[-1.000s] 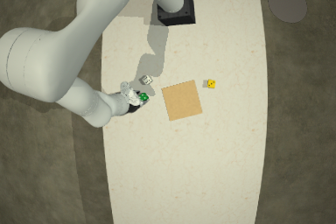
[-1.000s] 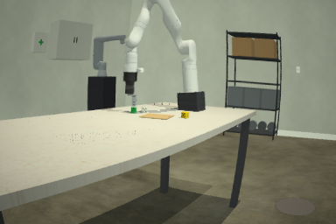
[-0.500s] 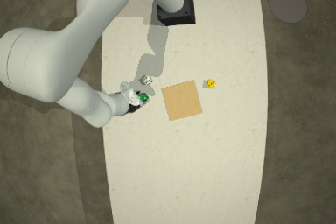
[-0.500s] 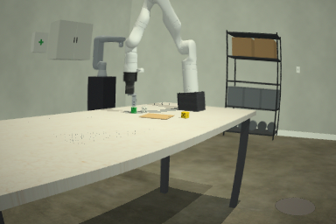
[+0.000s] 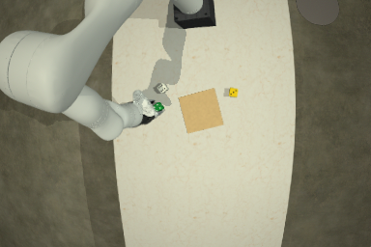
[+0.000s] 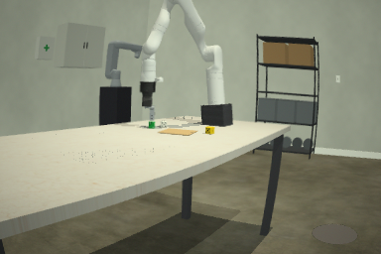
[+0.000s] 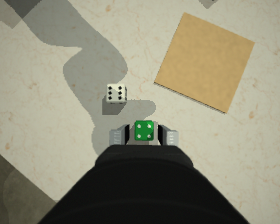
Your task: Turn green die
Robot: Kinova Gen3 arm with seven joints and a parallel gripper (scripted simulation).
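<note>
The green die is 40 mm below my hand. The rest, counted from my hand: white die (70 mm behind, 40 mm below, 30 mm to the left); then yellow die (290 mm to the left, 40 mm below, 20 mm behind); then tan mat (160 mm to the left, 50 mm below, 30 mm ahead).
</note>
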